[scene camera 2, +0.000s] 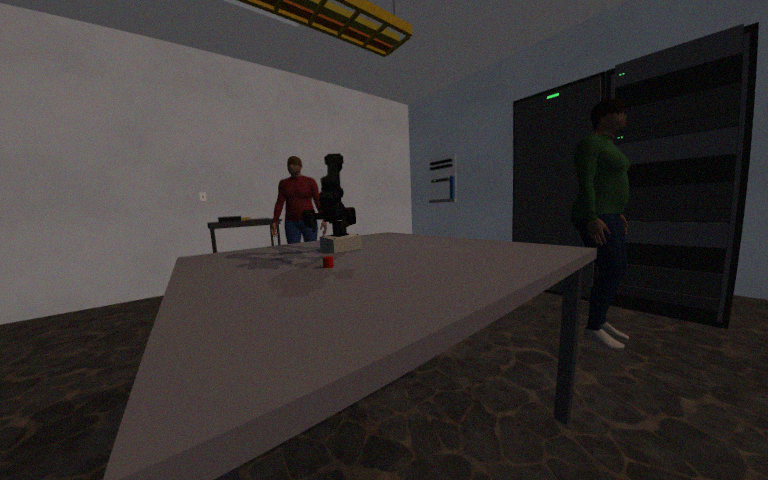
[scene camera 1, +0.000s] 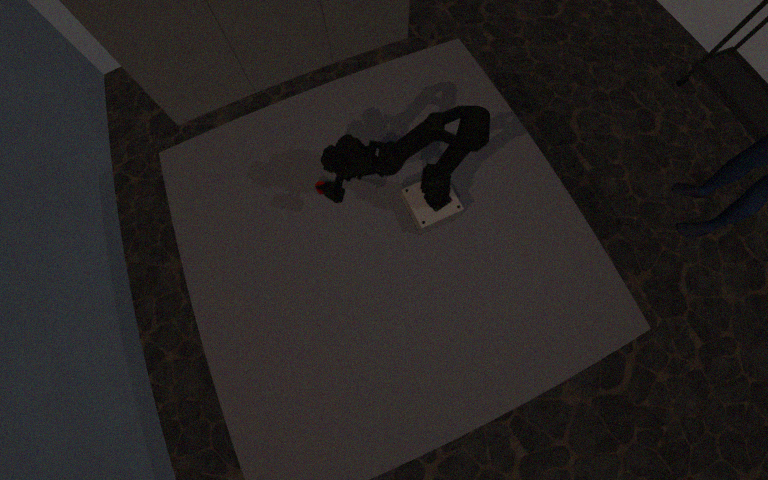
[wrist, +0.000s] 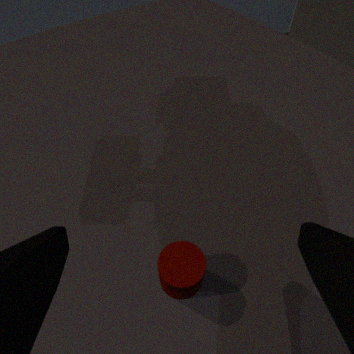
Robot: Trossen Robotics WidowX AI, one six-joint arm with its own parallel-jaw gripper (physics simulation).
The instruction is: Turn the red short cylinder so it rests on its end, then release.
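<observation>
The red short cylinder (scene camera 1: 319, 187) (scene camera 2: 327, 262) (wrist: 181, 267) stands upright on its end on the grey table (scene camera 1: 396, 311) (scene camera 2: 396, 305). Its round top face and a strip of its side show in the wrist view. In scene camera 1 it is partly hidden by a finger. My gripper (scene camera 2: 329, 217) (wrist: 185, 236) is open and empty. It is raised well above the cylinder, with the fingers wide apart to the left and right of it in the wrist view, not touching it.
The arm's pale base block (scene camera 1: 421, 217) (scene camera 2: 340, 243) sits on the table behind the cylinder in scene camera 2. A person in red (scene camera 2: 298, 195) stands beyond the table, and a person in green (scene camera 2: 603, 175) stands at its right, by dark cabinets (scene camera 2: 557, 169).
</observation>
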